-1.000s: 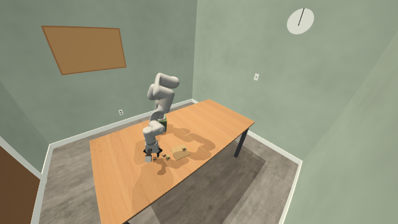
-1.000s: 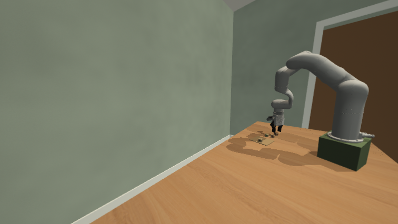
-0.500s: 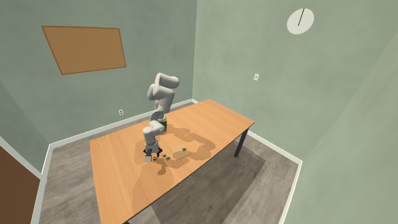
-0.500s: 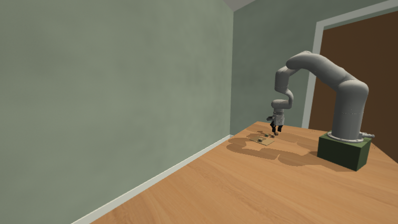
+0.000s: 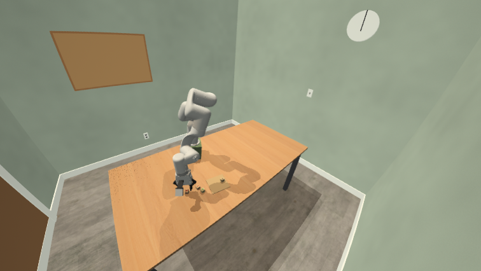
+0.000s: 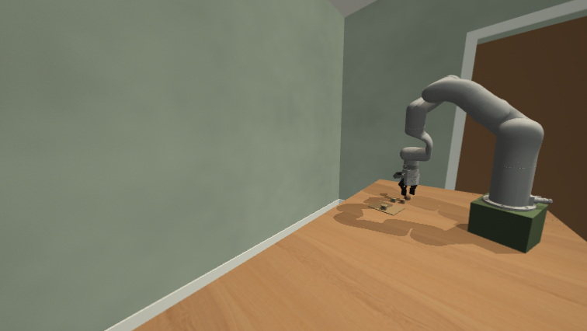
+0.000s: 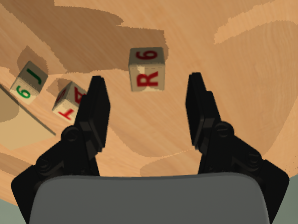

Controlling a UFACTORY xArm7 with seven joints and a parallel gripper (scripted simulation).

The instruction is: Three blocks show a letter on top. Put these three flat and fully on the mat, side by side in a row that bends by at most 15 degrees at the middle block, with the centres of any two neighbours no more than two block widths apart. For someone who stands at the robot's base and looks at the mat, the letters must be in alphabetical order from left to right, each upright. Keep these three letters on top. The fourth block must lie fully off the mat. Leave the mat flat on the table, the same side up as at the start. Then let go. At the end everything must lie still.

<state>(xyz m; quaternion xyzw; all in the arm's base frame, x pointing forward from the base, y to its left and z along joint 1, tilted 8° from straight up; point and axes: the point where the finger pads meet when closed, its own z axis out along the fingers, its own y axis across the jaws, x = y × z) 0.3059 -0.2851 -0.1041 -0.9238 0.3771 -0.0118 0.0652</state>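
Right now the tan mat is 10 cm ahead of my hand, 20 cm to the left of it and 5 cm below it. Also, from my hand: green-topped block: 7 cm ahead, 8 cm to the left, 4 cm below.
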